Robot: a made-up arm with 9 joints. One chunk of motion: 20 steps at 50 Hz.
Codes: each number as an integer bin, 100 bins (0 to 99) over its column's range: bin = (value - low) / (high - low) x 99, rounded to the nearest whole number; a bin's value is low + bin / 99 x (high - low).
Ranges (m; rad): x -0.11..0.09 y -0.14..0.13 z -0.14..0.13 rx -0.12..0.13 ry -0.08..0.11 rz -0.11..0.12
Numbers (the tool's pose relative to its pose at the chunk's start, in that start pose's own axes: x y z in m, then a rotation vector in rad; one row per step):
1: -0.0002 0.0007 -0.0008 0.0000 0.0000 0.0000
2: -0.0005 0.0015 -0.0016 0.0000 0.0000 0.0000
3: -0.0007 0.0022 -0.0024 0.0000 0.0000 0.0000
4: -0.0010 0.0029 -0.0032 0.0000 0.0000 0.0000
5: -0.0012 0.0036 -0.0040 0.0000 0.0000 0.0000
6: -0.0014 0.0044 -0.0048 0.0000 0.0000 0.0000
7: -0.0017 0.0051 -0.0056 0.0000 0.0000 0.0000
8: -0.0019 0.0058 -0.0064 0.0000 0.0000 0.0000
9: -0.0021 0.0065 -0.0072 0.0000 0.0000 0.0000
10: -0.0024 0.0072 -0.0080 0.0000 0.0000 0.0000
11: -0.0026 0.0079 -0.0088 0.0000 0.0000 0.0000
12: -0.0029 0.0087 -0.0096 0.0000 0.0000 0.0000
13: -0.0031 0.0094 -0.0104 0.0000 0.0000 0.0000
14: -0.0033 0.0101 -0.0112 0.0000 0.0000 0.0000
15: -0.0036 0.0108 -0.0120 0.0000 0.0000 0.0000
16: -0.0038 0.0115 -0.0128 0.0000 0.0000 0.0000
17: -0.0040 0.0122 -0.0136 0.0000 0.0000 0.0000
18: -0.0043 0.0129 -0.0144 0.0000 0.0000 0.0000
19: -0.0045 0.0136 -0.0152 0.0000 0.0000 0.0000
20: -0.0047 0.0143 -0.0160 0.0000 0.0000 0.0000
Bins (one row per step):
1: 54 52 51 48 42 47
2: 54 52 51 48 42 47
3: 54 52 50 48 42 47
4: 54 52 50 48 42 47
5: 54 53 50 48 42 47
6: 54 53 50 48 42 47
7: 54 53 49 48 42 47
8: 54 53 49 48 42 47
9: 53 54 49 48 42 47
10: 53 54 48 48 42 47
11: 53 54 48 48 42 47
12: 53 55 48 48 42 47
13: 53 55 48 48 42 47
14: 53 55 47 48 42 47
15: 53 55 47 48 42 47
16: 53 56 47 48 42 47
17: 52 56 46 48 42 47
18: 52 56 46 48 42 47
19: 52 56 46 48 42 47
20: 52 57 45 48 42 47

